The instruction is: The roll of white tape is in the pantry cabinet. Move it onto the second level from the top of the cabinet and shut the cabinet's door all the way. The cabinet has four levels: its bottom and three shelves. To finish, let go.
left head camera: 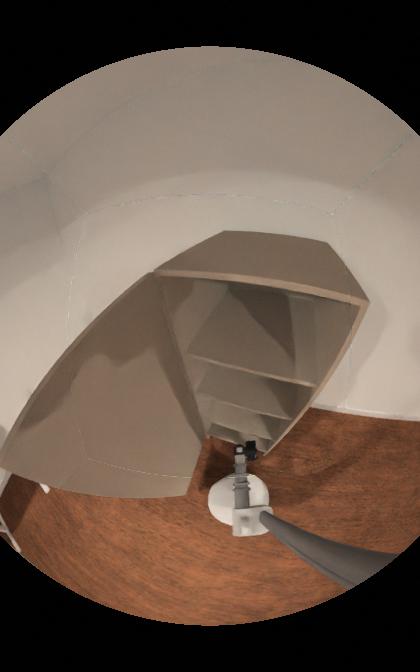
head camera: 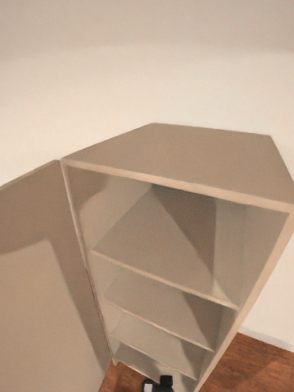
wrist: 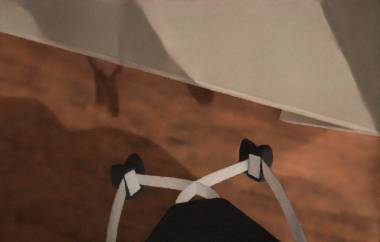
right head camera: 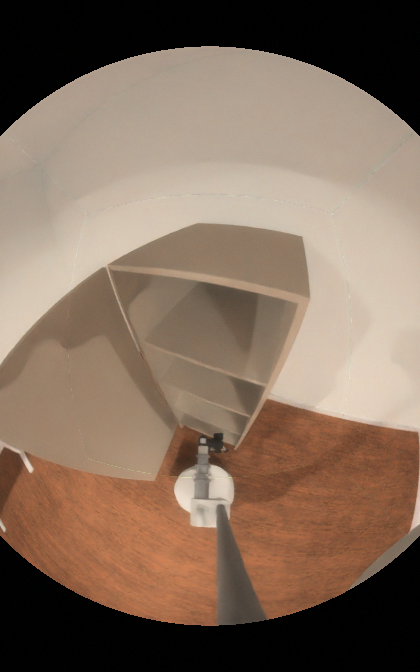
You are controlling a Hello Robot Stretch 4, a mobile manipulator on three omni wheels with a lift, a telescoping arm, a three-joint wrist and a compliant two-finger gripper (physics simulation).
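Frame: origin at the robot's base, x left, y back, z up, level; metres.
Seen in the pictures: gripper, fingertip midpoint: (wrist: 191,160).
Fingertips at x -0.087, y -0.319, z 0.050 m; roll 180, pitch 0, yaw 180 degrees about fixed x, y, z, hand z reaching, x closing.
Observation:
A point is followed by its place in that frame.
The pantry cabinet (head camera: 175,155) @[y -0.557, x -0.050, z 1.373 m] (left head camera: 260,255) (right head camera: 220,245) stands against the wall. Its door (head camera: 30,300) @[y -0.322, x 0.282, z 1.101 m] (left head camera: 115,400) (right head camera: 65,400) is wide open on the left. The second level from the top, the middle shelf (head camera: 150,300) @[y -0.543, x 0.002, z 0.765 m] (left head camera: 235,390) (right head camera: 200,380), has nothing visible on the part that shows. The roll of white tape does not show in any view; the rear of the lower levels is partly hidden. My gripper (wrist: 191,160) @[y -0.319, x -0.087, z 0.050 m] is open, its fingertips apart with nothing between them. In the wrist view it is over the floor, in front of a pale cabinet panel (wrist: 240,50) @[y -0.409, x -0.129, z 0.141 m].
My arm (left head camera: 241,492) (right head camera: 202,480) reaches toward the cabinet's lower front, just right of the open door's lower edge. The white base (left head camera: 220,500) (right head camera: 182,490) stands below it on the wooden floor (left head camera: 150,560) (right head camera: 125,540). White legs of some furniture (left head camera: 10,535) (right head camera: 26,460) show at the far left.

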